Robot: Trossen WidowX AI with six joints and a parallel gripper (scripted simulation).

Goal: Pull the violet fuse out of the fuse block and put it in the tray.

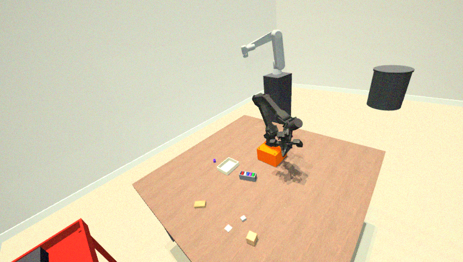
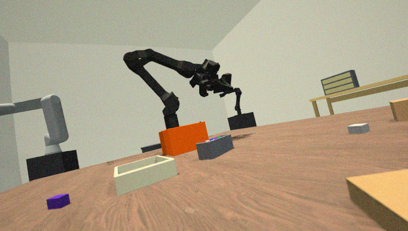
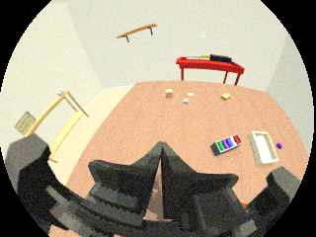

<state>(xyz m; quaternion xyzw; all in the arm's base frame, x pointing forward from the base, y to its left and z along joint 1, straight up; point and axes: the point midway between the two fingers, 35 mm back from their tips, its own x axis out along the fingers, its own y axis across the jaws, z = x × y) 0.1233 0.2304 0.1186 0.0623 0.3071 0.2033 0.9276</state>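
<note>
The cream tray lies 18 cm ahead of my gripper tip, 36 cm to the right of it and 20 cm below it.
</note>
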